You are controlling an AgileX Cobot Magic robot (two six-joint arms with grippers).
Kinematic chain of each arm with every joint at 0, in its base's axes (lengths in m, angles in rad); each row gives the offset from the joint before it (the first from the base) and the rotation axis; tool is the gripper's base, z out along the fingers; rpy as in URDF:
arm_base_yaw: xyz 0 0 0.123 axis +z
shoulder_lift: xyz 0 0 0 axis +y
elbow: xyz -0.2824 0 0.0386 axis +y
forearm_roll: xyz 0.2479 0 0.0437 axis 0.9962 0 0.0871
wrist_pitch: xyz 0 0 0 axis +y
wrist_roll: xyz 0.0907 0 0.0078 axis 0.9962 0 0.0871
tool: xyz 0 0 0 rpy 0 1.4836 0
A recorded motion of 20 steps. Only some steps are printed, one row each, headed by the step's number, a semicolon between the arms.
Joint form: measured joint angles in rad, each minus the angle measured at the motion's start. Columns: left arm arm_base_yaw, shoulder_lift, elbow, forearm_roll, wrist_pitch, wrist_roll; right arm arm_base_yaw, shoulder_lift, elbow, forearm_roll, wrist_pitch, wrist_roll.
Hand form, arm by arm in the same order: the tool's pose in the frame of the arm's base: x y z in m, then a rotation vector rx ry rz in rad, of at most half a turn. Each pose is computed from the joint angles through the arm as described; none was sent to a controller.
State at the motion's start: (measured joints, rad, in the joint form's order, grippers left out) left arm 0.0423 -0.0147 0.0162 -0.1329 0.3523 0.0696; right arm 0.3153 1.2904 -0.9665 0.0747 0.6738 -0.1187
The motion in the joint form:
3: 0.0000 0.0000 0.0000 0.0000 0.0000 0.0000; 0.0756 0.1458 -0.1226 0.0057 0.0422 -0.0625
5: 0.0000 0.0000 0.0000 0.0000 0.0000 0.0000; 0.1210 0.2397 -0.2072 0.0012 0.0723 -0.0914
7: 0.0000 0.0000 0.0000 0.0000 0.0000 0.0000; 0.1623 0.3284 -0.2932 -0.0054 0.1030 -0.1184
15: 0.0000 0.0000 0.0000 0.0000 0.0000 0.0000; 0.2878 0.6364 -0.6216 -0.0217 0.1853 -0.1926
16: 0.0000 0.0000 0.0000 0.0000 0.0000 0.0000; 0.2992 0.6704 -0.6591 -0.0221 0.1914 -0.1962
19: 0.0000 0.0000 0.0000 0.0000 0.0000 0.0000; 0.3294 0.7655 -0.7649 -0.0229 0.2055 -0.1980
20: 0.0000 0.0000 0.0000 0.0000 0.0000 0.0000; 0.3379 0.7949 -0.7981 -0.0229 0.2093 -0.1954
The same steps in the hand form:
3: 0.0529 -0.0019 0.1769 -0.0573 1.8337 -0.0510; 0.2749 0.1185 0.2895 -0.6655 2.4639 0.1725
5: 0.0529 -0.0019 0.1769 -0.0573 1.8337 -0.0510; 0.2904 0.1406 0.2840 -0.7726 2.4743 0.1702
7: 0.0529 -0.0019 0.1769 -0.0573 1.8337 -0.0510; 0.3043 0.1625 0.2782 -0.8735 2.4764 0.1647
15: 0.0529 -0.0019 0.1769 -0.0573 1.8337 -0.0510; 0.3465 0.2431 0.2516 -1.1565 2.4276 0.1557
16: 0.0529 -0.0019 0.1769 -0.0573 1.8337 -0.0510; 0.3506 0.2519 0.2476 -1.1765 2.4212 0.1574
19: 0.0529 -0.0019 0.1769 -0.0573 1.8337 -0.0510; 0.3611 0.2761 0.2354 -1.2183 2.4056 0.1650
20: 0.0529 -0.0019 0.1769 -0.0573 1.8337 -0.0510; 0.3642 0.2833 0.2314 -1.2258 2.4023 0.1685

